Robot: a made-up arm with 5 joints. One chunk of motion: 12 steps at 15 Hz.
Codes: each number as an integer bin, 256 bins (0 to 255) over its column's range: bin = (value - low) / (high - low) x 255, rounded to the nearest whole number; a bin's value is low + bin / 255 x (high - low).
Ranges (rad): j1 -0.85..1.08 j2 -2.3..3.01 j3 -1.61..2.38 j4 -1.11..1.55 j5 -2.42..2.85
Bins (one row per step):
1: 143 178 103 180 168
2: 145 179 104 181 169
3: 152 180 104 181 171
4: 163 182 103 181 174
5: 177 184 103 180 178
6: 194 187 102 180 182
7: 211 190 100 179 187
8: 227 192 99 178 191
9: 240 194 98 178 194
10: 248 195 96 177 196
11: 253 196 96 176 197
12: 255 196 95 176 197
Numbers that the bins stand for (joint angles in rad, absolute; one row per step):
1: 0.2323 1.4066 0.0016 0.7676 1.0520
2: 0.2475 1.4274 0.0173 0.7781 1.0727
3: 0.3004 1.4482 0.0173 0.7781 1.1140
4: 0.3837 1.4899 0.0016 0.7781 1.1760
5: 0.4896 1.5315 0.0016 0.7676 1.2587
6: 0.6183 1.5940 -0.0140 0.7676 1.3413
7: 0.7470 1.6565 -0.0453 0.7572 1.4447
8: 0.8681 1.6981 -0.0609 0.7468 1.5273
9: 0.9665 1.7398 -0.0766 0.7468 1.5893
10: 1.0270 1.7606 -0.1079 0.7364 1.6307
11: 1.0649 1.7814 -0.1079 0.7259 1.6513
12: 1.0800 1.7814 -0.1235 0.7259 1.6513

